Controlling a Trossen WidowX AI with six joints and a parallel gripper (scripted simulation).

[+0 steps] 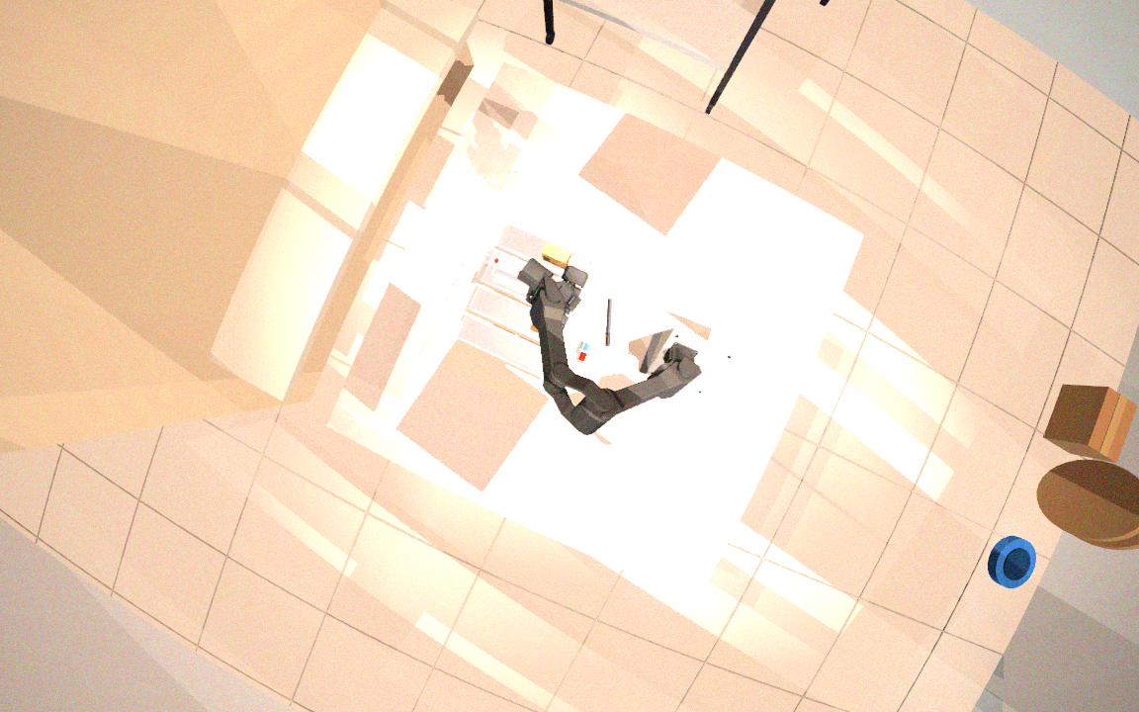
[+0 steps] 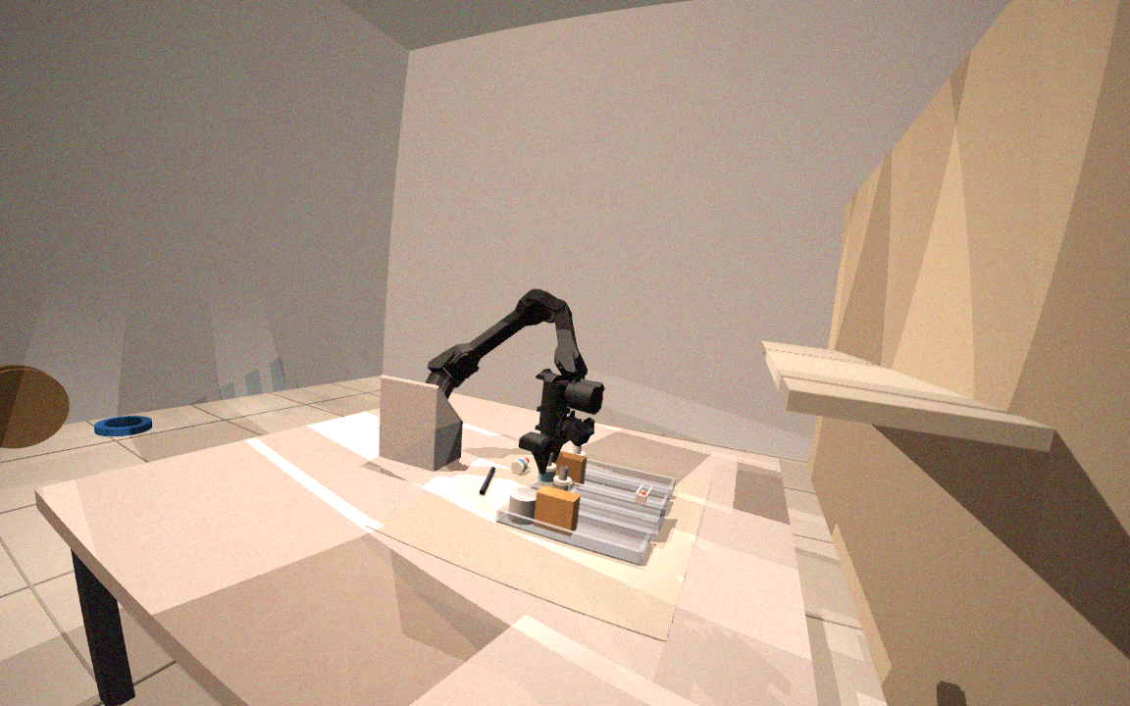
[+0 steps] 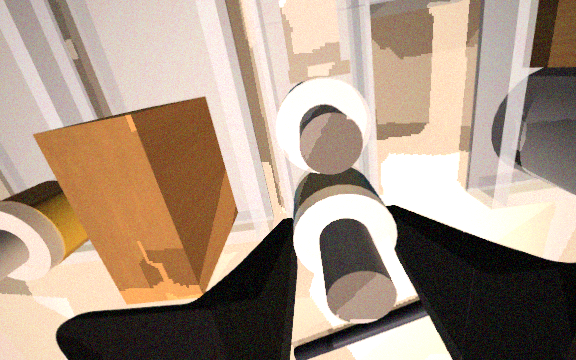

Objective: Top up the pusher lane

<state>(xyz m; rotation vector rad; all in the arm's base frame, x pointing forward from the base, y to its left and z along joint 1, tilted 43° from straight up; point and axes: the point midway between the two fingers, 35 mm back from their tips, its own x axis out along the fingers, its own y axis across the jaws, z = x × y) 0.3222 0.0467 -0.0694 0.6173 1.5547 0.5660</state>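
The black pen lies 14 cm behind my gripper tip, 5 cm below it and 2 cm to the right of it. From my gripper tip the other things lie so: grey can (13 cm to the right, 3 cm below, 1 cm ahead); grey lane rack (15 cm ahead, 4 cm below, 3 cm to the right); shelf (51 cm ahead, 31 cm above, 3 cm to the right).
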